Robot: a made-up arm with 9 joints. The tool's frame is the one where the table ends. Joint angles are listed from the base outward.
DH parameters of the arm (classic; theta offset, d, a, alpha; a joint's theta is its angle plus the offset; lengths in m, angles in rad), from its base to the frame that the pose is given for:
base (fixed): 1.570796 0.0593 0 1.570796
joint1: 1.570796 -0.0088 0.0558 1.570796
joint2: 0 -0.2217 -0.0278 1.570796
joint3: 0 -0.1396 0.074 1.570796
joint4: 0 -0.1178 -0.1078 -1.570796
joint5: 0 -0.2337 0.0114 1.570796
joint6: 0 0.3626 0.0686 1.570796
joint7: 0 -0.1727 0.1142 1.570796
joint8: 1.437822 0 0.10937 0
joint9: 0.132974 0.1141 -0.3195 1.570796
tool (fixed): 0 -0.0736 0 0
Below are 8 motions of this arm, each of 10 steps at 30 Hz.
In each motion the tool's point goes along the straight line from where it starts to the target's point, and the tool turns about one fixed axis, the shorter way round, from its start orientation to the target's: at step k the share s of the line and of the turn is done. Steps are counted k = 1, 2, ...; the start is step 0. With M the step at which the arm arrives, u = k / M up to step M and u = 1 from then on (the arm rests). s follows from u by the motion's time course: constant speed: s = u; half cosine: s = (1 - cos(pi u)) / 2; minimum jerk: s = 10 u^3 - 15 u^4 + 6 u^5.
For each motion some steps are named. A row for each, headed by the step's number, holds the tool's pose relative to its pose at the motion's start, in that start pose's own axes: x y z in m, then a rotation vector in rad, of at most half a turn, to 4 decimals.
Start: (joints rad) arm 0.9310 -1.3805 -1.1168 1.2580 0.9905 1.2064 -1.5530 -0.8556 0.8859
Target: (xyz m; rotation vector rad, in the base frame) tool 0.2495 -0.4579 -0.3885 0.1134 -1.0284 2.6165
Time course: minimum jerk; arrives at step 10
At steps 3, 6, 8, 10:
3: 0.0218 0.0013 -0.0370 -0.0476 -0.0429 -0.0606
6: 0.0914 0.0054 -0.1550 -0.1994 -0.1794 -0.2538
8: 0.1262 0.0075 -0.2140 -0.2753 -0.2476 -0.3503
10: 0.1340 0.0079 -0.2271 -0.2922 -0.2628 -0.3719

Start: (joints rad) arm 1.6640 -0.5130 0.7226 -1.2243 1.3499 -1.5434 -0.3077 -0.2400 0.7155
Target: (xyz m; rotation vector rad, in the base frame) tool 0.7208 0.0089 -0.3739 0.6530 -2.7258 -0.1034
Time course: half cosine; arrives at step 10
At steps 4, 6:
4: 0.1041 -0.0846 0.0731 0.0318 0.2605 0.1594
6: 0.1971 -0.1603 0.1385 0.0603 0.4936 0.3020

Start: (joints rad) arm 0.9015 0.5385 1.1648 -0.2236 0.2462 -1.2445 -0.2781 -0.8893 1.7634
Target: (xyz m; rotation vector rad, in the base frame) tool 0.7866 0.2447 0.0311 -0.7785 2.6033 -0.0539
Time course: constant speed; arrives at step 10
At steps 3, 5, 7, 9, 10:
3: -0.0044 -0.0536 0.0065 -0.0019 0.0064 0.1164
5: -0.0073 -0.0894 0.0108 -0.0031 0.0107 0.1940
7: -0.0102 -0.1252 0.0151 -0.0044 0.0150 0.2717
9: -0.0131 -0.1609 0.0194 -0.0057 0.0193 0.3493
10: -0.0146 -0.1788 0.0216 -0.0063 0.0215 0.3881

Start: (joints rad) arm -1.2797 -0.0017 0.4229 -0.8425 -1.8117 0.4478 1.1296 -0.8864 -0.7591
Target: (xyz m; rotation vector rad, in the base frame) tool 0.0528 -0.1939 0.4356 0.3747 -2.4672 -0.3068
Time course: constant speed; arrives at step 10
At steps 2, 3, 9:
2: -0.0174 0.0414 -0.0071 0.1214 0.0560 0.0564
3: -0.0261 0.0622 -0.0107 0.1821 0.0840 0.0845
9: -0.0783 0.1865 -0.0320 0.5462 0.2520 0.2536

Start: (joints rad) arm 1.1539 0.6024 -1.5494 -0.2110 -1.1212 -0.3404 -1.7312 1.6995 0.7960
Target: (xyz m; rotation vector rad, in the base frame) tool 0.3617 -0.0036 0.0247 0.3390 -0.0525 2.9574
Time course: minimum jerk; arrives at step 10
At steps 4, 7, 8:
4: -0.0179 0.0029 -0.0136 -0.3064 -0.0220 -0.0046
7: -0.0472 0.0078 -0.0359 -0.8079 -0.0579 -0.0120
8: -0.0531 0.0087 -0.0405 -0.9094 -0.0652 -0.0135

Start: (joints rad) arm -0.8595 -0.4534 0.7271 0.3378 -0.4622 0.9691 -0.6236 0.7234 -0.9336
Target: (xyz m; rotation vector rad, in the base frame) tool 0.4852 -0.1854 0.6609 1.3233 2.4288 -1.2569
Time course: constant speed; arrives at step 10
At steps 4, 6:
4: 0.1019 -0.0444 -0.0705 -0.0536 -0.3227 0.0760
6: 0.1529 -0.0667 -0.1057 -0.0804 -0.4841 0.1140

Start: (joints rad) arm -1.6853 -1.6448 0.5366 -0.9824 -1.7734 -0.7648 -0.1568 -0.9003 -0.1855
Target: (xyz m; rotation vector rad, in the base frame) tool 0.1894 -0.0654 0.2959 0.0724 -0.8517 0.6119
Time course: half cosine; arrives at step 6
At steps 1, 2, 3, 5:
1: -0.0026 0.0017 -0.0001 -0.0005 -0.0070 -0.0161
2: -0.0099 0.0062 -0.0003 -0.0017 -0.0263 -0.0601
3: -0.0197 0.0124 -0.0005 -0.0034 -0.0526 -0.1202
5: -0.0368 0.0231 -0.0010 -0.0064 -0.0981 -0.2243

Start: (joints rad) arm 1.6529 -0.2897 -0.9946 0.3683 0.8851 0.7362 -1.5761 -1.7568 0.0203
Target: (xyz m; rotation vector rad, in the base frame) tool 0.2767 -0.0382 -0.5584 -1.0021 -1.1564 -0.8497
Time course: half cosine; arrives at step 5
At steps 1, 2, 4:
1: 0.0008 0.0022 -0.0004 -0.0018 -0.0085 0.0056
2: 0.0030 0.0079 -0.0014 -0.0065 -0.0309 0.0204
4: 0.0078 0.0207 -0.0037 -0.0170 -0.0809 0.0534

